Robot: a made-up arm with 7 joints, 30 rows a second.
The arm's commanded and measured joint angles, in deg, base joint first. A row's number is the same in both.
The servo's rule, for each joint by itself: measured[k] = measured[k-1] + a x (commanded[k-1-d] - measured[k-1]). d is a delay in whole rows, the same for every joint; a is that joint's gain. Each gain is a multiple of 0.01, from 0.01 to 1. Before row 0 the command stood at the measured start. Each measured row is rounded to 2 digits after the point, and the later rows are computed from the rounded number. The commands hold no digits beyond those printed.
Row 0, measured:
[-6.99 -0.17 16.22 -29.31 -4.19 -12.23 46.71]
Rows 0 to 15, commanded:
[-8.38 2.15 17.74 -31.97 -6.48 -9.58 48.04]
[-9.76 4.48 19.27 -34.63 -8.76 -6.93 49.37]
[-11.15 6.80 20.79 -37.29 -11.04 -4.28 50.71]
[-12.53 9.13 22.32 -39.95 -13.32 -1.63 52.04]
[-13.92 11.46 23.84 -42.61 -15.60 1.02 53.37]
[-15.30 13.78 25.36 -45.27 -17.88 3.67 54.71]
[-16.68 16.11 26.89 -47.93 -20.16 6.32 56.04]
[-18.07 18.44 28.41 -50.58 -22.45 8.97 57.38]
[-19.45 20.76 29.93 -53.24 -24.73 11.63 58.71]
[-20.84 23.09 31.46 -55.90 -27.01 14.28 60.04]
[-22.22 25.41 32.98 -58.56 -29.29 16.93 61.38]
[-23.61 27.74 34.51 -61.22 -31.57 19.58 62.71]
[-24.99 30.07 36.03 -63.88 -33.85 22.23 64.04]
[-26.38 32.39 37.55 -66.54 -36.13 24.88 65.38]
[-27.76 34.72 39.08 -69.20 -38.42 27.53 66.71]
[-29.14 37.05 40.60 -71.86 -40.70 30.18 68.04]
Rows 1 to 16, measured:
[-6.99 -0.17 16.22 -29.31 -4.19 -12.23 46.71]
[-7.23 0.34 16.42 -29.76 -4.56 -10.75 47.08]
[-7.66 1.25 16.79 -30.59 -5.23 -8.61 47.72]
[-8.25 2.47 17.31 -31.73 -6.16 -6.19 48.56]
[-8.98 3.94 17.96 -33.13 -7.31 -3.64 49.53]
[-9.82 5.59 18.72 -34.74 -8.64 -1.03 50.61]
[-10.75 7.39 19.58 -36.53 -10.12 1.60 51.76]
[-11.76 9.31 20.53 -38.47 -11.73 4.24 52.96]
[-12.83 11.32 21.55 -40.53 -13.45 6.89 54.20]
[-13.96 13.40 22.64 -42.69 -15.25 9.54 55.46]
[-15.13 15.53 23.79 -44.94 -17.13 12.19 56.74]
[-16.34 17.70 24.98 -47.26 -19.08 14.84 58.04]
[-17.58 19.91 26.22 -49.63 -21.08 17.49 59.35]
[-18.84 22.15 27.50 -52.05 -23.12 20.14 60.66]
[-20.12 24.40 28.81 -54.51 -25.20 22.79 61.98]
[-21.42 26.67 30.15 -57.01 -27.32 25.44 63.30]
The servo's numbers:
d 1
a 0.17 0.22 0.13 0.17 0.16 0.56 0.28

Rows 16 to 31, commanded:
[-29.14 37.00 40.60 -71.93 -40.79 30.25 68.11]
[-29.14 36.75 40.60 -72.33 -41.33 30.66 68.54]
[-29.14 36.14 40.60 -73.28 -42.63 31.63 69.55]
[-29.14 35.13 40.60 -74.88 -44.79 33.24 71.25]
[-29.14 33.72 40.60 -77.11 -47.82 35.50 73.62]
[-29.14 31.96 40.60 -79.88 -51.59 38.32 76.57]
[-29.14 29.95 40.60 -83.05 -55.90 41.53 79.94]
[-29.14 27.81 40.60 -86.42 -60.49 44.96 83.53]
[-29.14 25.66 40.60 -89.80 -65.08 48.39 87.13]
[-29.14 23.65 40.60 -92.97 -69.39 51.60 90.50]
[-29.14 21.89 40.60 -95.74 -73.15 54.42 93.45]
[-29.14 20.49 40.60 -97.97 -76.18 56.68 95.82]
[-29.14 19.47 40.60 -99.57 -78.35 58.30 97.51]
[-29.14 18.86 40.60 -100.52 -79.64 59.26 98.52]
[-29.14 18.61 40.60 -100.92 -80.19 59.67 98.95]
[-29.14 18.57 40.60 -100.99 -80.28 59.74 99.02]
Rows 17 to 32, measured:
[-22.73 28.95 31.51 -59.53 -29.46 28.09 64.63]
[-23.82 30.72 32.69 -61.64 -31.27 29.30 65.60]
[-24.72 32.05 33.72 -63.46 -32.88 30.06 66.42]
[-25.47 32.95 34.61 -65.13 -34.44 30.94 67.30]
[-26.09 33.43 35.39 -66.79 -36.10 32.23 68.41]
[-26.61 33.49 36.07 -68.54 -37.98 34.06 69.87]
[-27.04 33.15 36.66 -70.47 -40.16 36.45 71.75]
[-27.40 32.45 37.17 -72.61 -42.68 39.29 74.04]
[-27.70 31.43 37.62 -74.96 -45.53 42.47 76.70]
[-27.94 30.16 38.01 -77.48 -48.66 45.79 79.62]
[-28.14 28.73 38.35 -80.11 -51.98 49.04 82.67]
[-28.31 27.23 38.64 -82.77 -55.37 52.05 85.69]
[-28.45 25.75 38.89 -85.35 -58.70 54.64 88.53]
[-28.57 24.37 39.11 -87.77 -61.84 56.69 91.04]
[-28.67 23.16 39.30 -89.94 -64.69 58.13 93.13]
[-28.75 22.16 39.47 -91.81 -67.17 58.99 94.76]

